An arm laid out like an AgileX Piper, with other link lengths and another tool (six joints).
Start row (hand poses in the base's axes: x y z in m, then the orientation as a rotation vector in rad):
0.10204 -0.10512 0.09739 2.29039 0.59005 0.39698
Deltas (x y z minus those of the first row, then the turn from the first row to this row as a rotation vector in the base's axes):
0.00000 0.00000 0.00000 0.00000 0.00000 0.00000
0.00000 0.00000 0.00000 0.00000 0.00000 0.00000
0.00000 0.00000 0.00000 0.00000 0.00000 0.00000
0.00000 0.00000 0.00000 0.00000 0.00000 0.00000
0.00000 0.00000 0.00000 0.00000 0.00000 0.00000
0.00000 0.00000 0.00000 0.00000 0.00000 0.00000
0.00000 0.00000 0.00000 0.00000 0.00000 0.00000
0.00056 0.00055 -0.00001 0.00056 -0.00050 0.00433
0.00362 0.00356 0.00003 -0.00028 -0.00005 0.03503
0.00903 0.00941 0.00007 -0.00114 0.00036 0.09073
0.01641 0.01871 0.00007 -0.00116 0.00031 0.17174
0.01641 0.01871 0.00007 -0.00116 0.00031 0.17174
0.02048 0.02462 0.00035 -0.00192 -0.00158 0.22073
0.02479 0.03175 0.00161 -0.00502 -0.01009 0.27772
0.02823 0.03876 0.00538 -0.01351 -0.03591 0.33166
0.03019 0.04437 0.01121 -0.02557 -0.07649 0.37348
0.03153 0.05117 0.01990 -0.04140 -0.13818 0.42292
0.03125 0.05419 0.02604 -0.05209 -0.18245 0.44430
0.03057 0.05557 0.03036 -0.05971 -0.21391 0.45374
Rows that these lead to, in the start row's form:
0.10204 -0.10512 0.09739 2.29039 0.59005 0.39698
0.10204 -0.10512 0.09739 2.29039 0.59005 0.39698
0.10204 -0.10512 0.09739 2.29039 0.59005 0.39698
0.10204 -0.10512 0.09739 2.29039 0.59005 0.39698
0.10204 -0.10512 0.09739 2.29039 0.59005 0.39698
0.10204 -0.10512 0.09739 2.29039 0.59005 0.39698
0.10204 -0.10512 0.09739 2.29039 0.59005 0.39698
0.10260 -0.10457 0.09738 2.28984 0.59481 0.39984
0.10566 -0.10156 0.09742 2.28242 0.63090 0.41378
0.11107 -0.09571 0.09746 2.26828 0.69600 0.43966
0.11845 -0.08641 0.09746 2.24597 0.79000 0.47821
0.11845 -0.08641 0.09746 2.24597 0.79000 0.47821
0.12252 -0.08050 0.09774 2.22960 0.84571 0.50313
0.12683 -0.07337 0.09900 2.20492 0.90698 0.53810
0.13027 -0.06636 0.10277 2.16894 0.95518 0.58847
0.13223 -0.06075 0.10860 2.12769 0.98106 0.64753
0.13357 -0.05395 0.11729 2.07064 1.00333 0.73054
0.13329 -0.05093 0.12343 2.03490 1.00297 0.78311
0.13261 -0.04955 0.12775 2.01143 0.99616 0.81744

